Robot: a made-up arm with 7 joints.
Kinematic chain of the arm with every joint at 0, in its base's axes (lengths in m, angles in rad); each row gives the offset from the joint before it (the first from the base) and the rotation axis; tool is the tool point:
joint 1: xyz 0 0 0.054 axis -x
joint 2: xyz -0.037 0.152 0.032 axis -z
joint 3: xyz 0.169 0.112 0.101 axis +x
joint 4: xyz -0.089 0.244 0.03 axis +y
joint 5: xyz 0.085 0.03 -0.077 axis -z
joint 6: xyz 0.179 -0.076 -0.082 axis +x
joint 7: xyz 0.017 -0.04 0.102 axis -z
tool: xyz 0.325 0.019 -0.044
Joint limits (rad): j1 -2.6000..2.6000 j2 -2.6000..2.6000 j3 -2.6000..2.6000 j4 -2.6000..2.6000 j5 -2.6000..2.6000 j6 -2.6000..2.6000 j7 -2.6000..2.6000
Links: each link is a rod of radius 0.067 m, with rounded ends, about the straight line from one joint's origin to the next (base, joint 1, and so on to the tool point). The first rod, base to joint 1, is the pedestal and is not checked.
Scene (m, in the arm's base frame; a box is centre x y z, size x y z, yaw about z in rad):
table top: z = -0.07
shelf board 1: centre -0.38 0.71 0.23 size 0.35 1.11 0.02 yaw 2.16
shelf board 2: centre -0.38 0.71 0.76 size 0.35 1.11 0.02 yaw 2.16
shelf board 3: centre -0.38 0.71 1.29 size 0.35 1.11 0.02 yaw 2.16
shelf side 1: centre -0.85 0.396 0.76 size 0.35 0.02 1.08 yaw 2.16
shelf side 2: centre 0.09 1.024 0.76 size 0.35 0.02 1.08 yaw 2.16
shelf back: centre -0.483 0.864 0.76 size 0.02 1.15 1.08 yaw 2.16
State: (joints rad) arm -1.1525 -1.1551 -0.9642 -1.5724 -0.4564 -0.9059 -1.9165
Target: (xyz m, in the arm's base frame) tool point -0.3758 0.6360 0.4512
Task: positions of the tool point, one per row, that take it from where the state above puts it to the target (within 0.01 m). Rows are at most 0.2 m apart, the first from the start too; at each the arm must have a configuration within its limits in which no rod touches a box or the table.
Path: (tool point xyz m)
1: -0.3281 0.5380 0.5598
2: -0.3758 0.6360 0.4512

